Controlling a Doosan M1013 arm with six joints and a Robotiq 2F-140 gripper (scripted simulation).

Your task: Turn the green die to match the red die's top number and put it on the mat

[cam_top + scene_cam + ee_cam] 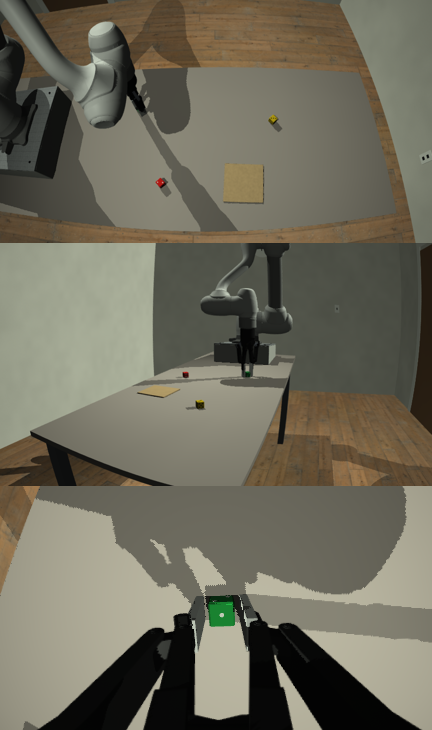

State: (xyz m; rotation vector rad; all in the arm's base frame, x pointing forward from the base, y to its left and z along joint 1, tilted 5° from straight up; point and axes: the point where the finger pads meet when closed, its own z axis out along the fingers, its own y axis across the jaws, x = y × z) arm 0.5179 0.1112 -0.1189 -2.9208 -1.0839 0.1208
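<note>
My hand is 2 cm above the green die. The rest, counted from my hand: tan mat 40 cm ahead, 30 cm to the right, 3 cm below; red die 10 cm ahead, 30 cm to the right, 2 cm below; yellow die 53 cm ahead, 6 cm to the right, 2 cm below.
</note>
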